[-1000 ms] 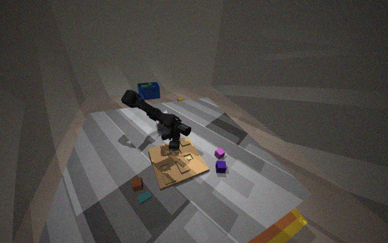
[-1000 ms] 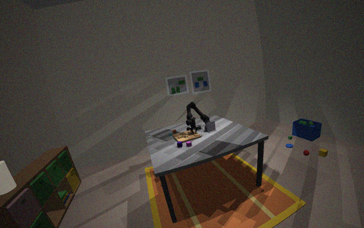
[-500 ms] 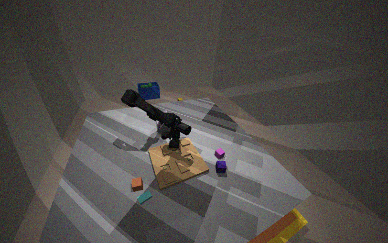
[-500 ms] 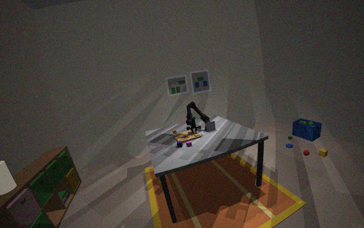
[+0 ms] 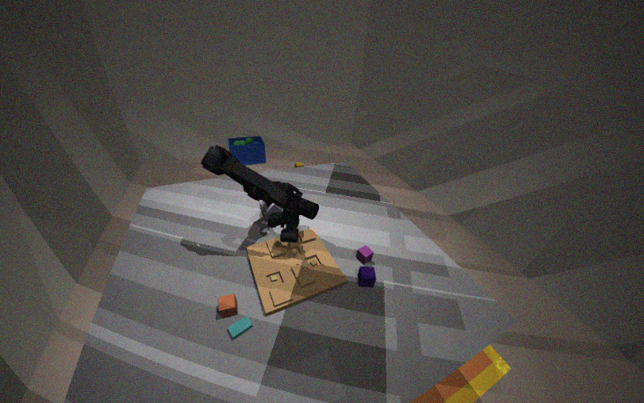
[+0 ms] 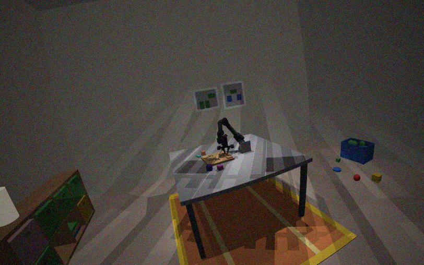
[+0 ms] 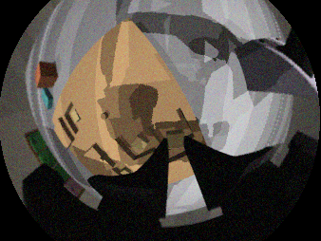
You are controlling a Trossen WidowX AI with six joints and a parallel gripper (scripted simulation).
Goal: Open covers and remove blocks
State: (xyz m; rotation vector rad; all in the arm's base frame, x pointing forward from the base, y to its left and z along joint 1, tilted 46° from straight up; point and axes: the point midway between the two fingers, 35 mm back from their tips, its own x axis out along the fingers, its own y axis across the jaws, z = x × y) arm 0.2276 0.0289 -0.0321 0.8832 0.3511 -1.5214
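My gripper tip is 11 cm short of the tan puzzle board, 2 cm above it and 1 cm to the left of it. Also, from my gripper tip: magenta block (26 cm to the left, 16 cm ahead, 2 cm below); orange block (26 cm to the right, 22 cm ahead, 2 cm below); purple block (25 cm ahead, 22 cm to the left, 1 cm below).
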